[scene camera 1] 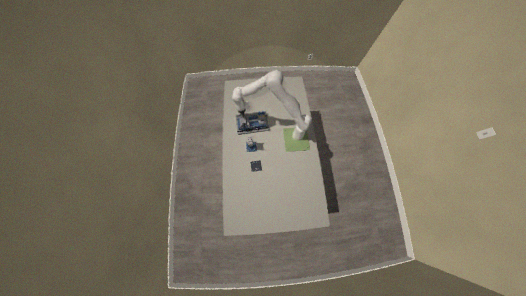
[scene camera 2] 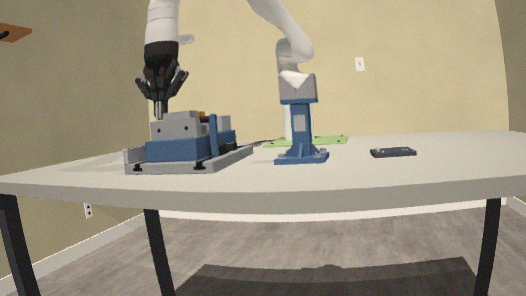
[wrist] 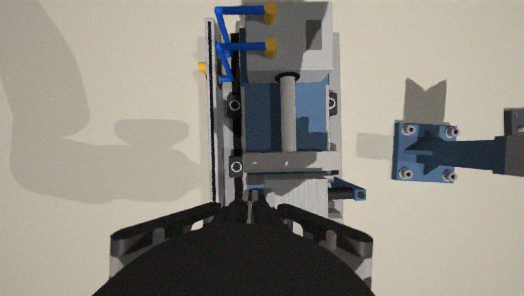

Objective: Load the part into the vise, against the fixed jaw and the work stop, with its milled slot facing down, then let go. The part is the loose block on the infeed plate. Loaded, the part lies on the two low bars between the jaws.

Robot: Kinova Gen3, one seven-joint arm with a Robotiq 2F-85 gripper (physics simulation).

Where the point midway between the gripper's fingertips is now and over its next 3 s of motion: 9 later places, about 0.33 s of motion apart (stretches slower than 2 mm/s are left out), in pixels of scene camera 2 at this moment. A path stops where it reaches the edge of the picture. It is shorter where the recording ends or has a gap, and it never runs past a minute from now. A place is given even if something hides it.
My gripper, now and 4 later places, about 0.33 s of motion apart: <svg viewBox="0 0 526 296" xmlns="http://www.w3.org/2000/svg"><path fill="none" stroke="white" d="M161 119L159 119L159 108L159 92L159 65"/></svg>
